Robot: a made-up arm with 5 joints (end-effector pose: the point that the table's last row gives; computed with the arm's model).
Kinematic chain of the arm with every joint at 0, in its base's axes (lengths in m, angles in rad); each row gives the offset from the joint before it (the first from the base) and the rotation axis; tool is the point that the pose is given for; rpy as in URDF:
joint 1: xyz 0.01 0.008 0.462 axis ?
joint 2: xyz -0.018 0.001 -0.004 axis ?
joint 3: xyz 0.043 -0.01 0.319 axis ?
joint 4: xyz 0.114 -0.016 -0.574 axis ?
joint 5: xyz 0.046 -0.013 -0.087 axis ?
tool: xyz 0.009 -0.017 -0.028 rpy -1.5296 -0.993 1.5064
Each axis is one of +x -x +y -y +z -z.
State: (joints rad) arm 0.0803 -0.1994 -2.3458 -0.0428 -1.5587
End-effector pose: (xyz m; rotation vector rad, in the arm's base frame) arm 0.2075 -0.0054 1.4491 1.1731 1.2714 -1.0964
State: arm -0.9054 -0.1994 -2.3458 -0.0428 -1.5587
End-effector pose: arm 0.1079 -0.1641 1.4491 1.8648 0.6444 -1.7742
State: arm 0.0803 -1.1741 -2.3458 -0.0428 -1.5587
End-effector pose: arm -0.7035 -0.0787 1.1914 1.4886 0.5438 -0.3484
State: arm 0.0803 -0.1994 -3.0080 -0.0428 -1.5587
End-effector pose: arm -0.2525 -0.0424 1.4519 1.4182 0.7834 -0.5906
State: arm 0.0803 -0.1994 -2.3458 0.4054 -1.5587
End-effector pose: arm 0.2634 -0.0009 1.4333 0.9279 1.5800 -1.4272
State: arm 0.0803 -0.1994 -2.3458 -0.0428 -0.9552
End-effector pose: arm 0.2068 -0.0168 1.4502 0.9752 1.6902 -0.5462
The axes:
joint 1: +z
joint 2: +y
joint 3: +y
joint 4: +y
joint 5: -z

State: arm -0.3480 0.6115 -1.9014 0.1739 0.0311
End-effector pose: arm 0.8472 -0.3545 0.6433 -1.2037 -2.3729 -0.0070
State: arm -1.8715 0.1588 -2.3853 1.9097 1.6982
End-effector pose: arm -0.1876 -0.4781 1.1060 1.9298 -0.7123 2.1979
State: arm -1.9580 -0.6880 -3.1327 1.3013 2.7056
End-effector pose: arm 0.2100 0.5684 1.2181 0.0822 1.1265 1.4033
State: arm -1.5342 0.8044 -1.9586 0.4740 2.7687
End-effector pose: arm 0.0178 -0.9018 0.4506 0.8762 -0.7406 2.1508
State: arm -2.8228 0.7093 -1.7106 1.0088 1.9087
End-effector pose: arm -0.7562 -0.2019 0.3434 0.8177 -1.6152 1.6046
